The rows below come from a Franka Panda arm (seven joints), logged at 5 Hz.
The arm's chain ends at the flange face. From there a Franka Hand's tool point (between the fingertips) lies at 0.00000 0.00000 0.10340 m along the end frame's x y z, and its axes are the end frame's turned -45 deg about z.
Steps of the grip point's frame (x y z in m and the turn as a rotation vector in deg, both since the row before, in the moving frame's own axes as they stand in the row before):
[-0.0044, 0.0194, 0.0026, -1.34, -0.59, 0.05]
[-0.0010, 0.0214, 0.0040, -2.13, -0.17, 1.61]
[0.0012, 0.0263, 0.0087, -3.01, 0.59, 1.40]
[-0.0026, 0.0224, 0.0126, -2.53, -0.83, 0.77]
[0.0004, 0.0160, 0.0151, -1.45, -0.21, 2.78]
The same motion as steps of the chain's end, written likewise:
[0.0097, 0.0144, 0.0026, -1.36, 0.53, 0.05]
[0.0120, 0.0129, 0.0041, -1.63, 1.39, 1.61]
[0.0149, 0.0146, 0.0088, -1.71, 2.55, 1.40]
[0.0119, 0.0134, 0.0127, -2.38, 1.20, 0.77]
[0.0101, 0.0089, 0.0151, -1.17, 0.88, 2.78]

